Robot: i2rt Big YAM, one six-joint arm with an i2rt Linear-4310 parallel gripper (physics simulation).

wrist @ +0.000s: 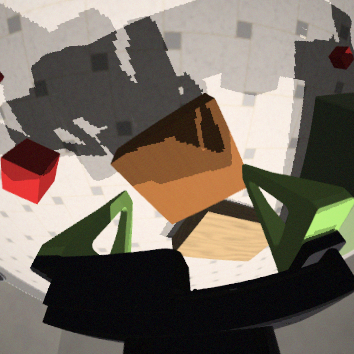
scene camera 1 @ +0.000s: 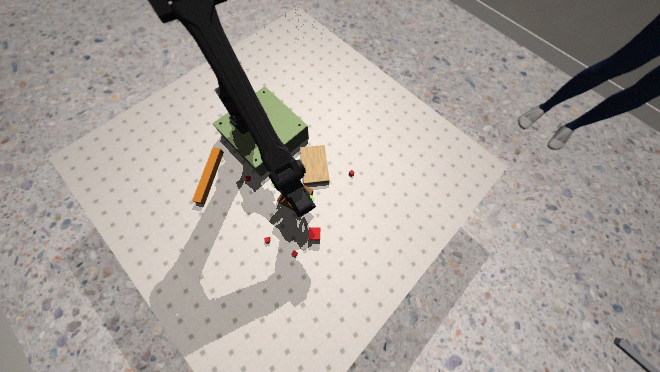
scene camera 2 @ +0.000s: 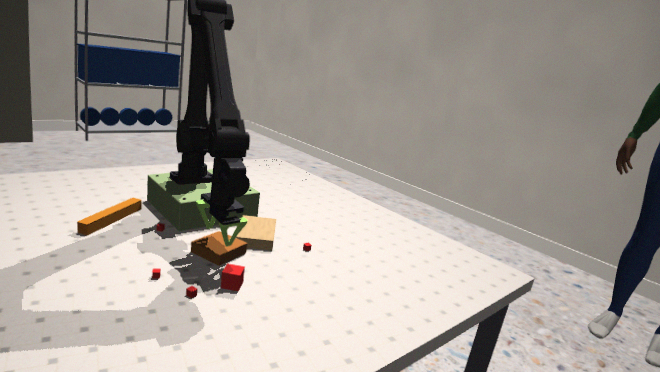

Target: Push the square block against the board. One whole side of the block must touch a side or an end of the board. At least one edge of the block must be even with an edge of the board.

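Pixels of known places: gripper, fingertip midpoint: (wrist: 183,183) (scene camera 2: 218,236); arm's base, origin of the base link: (scene camera 2: 192,178).
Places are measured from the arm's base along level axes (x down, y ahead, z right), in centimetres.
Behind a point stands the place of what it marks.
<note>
The brown square block (scene camera 1: 285,202) {x 5.7, y 33.5, z 10.0 cm} (scene camera 2: 210,247) {x 5.7, y 35.6, z 8.9 cm} (wrist: 175,200) {x 5.7, y 35.4, z 2.8 cm} lies on the table, partly covered by the arm in the first scene view. The light wood board (scene camera 1: 315,164) {x 5.7, y 29.3, z -8.1 cm} (scene camera 2: 261,229) {x 5.7, y 30.4, z -8.4 cm} (wrist: 225,237) {x 5.7, y 29.9, z -6.1 cm} lies beside it, turned at a different angle. One corner of the block is close to the board; whether they touch is hidden. My gripper (scene camera 1: 293,193) {x 3.8, y 34.3, z 6.3 cm} (scene camera 2: 219,235) {x 3.8, y 34.3, z 6.3 cm} (wrist: 183,183) {x 3.8, y 34.3, z 6.3 cm} is open and low over the block. In the wrist view its fingertips stand to either side of the block, the right one close to the block's corner. Nothing is held.
The green base (scene camera 1: 282,117) {x -0.1, y 7.9, z -9.9 cm} (scene camera 2: 170,202) {x 2.4, y 11.9, z 10.9 cm} stands behind the board. A red cube (scene camera 1: 314,233) {x 4.6, y 49.1, z 9.5 cm} (scene camera 2: 233,277) {x 5.5, y 50.9, z 10.3 cm} (wrist: 30,172) {x 4.6, y 47.0, z 10.0 cm} sits in front of the block. Several tiny red cubes lie around. An orange bar (scene camera 1: 207,175) {x 5.5, y 6.3, z 25.2 cm} (scene camera 2: 110,216) {x 6.3, y 8.2, z 26.0 cm} lies to the left.
</note>
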